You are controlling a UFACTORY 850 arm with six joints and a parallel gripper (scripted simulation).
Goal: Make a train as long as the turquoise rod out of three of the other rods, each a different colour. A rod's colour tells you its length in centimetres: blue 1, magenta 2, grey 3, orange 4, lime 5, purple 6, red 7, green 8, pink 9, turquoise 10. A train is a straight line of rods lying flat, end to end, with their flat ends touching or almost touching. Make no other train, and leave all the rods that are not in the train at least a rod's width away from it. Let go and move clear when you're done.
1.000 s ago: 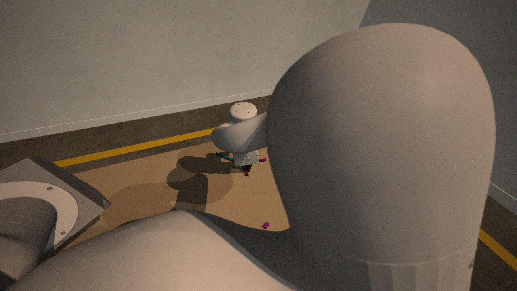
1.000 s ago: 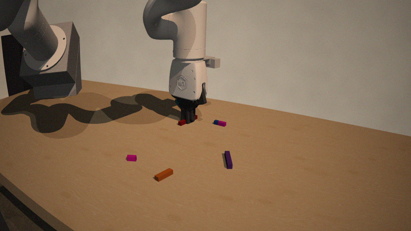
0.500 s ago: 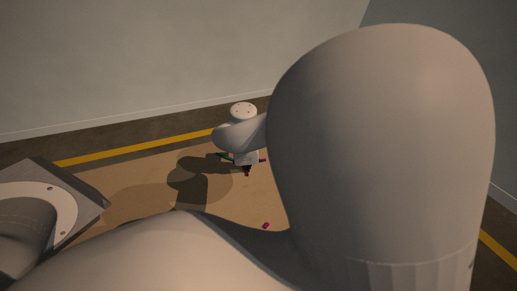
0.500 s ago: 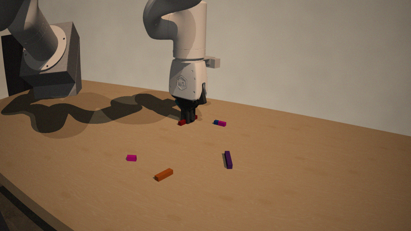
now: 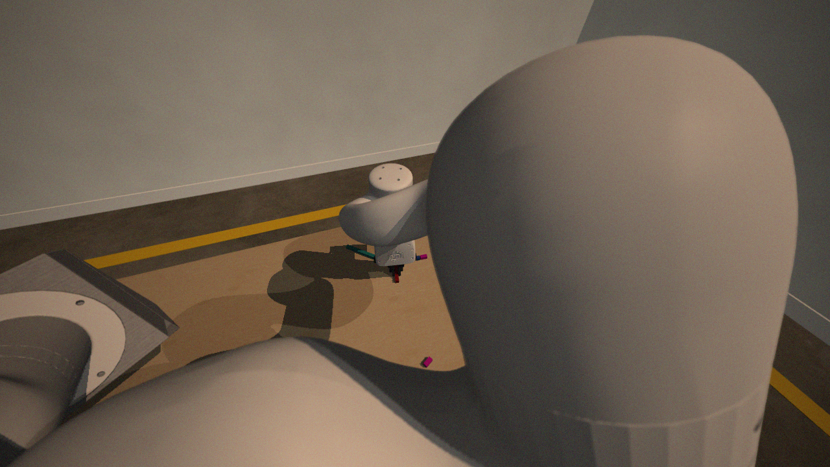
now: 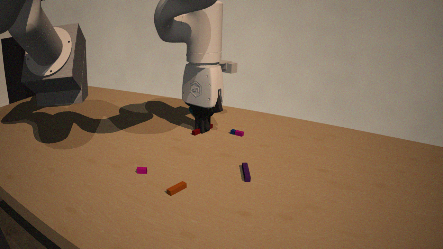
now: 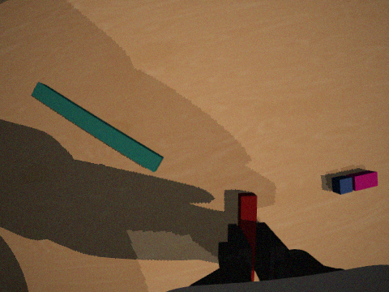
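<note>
The blue rod lies 8 cm ahead of my hand, 2 cm below it and 1 cm to the right of it. Also, from my hand: purple rod 21 cm to the right, 11 cm ahead, 2 cm below; red rod 2 cm below; turquoise rod 12 cm to the left, 4 cm behind, 2 cm below.
</note>
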